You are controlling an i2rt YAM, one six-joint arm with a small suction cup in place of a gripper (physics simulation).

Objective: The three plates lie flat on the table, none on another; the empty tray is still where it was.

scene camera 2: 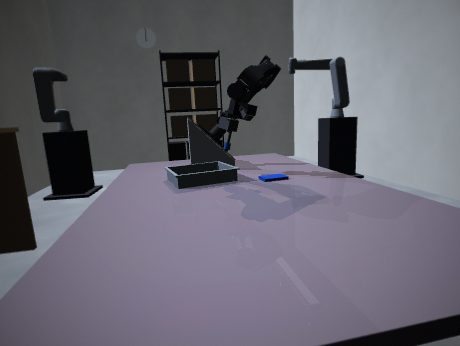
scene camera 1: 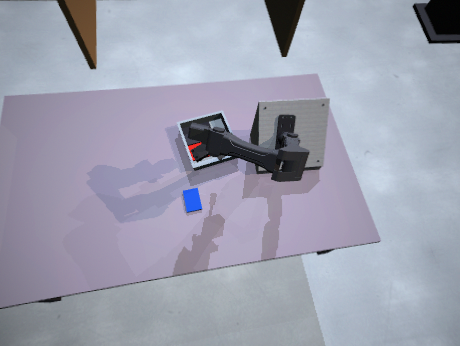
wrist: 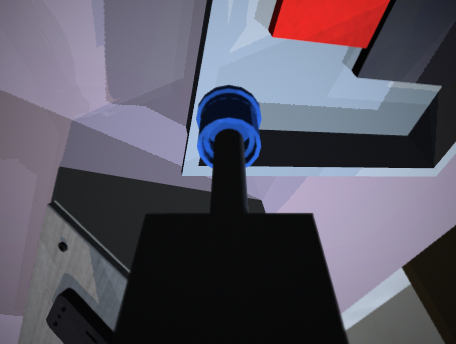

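A blue plate lies flat on the table, beside the tray. The open grey tray stands on the table. A red plate and a dark grey plate are inside the tray, side by side; whether they overlap I cannot tell. My suction cup is open and carries nothing. It is in the air and appears over the tray's rim corner in the wrist view; the arm hides it in scene camera 1.
My arm's grey wedge-shaped base stands close beside the tray. Two other arms on black pedestals and a shelf rack with boxes stand beyond the table. Wooden furniture stands off the table's far edge.
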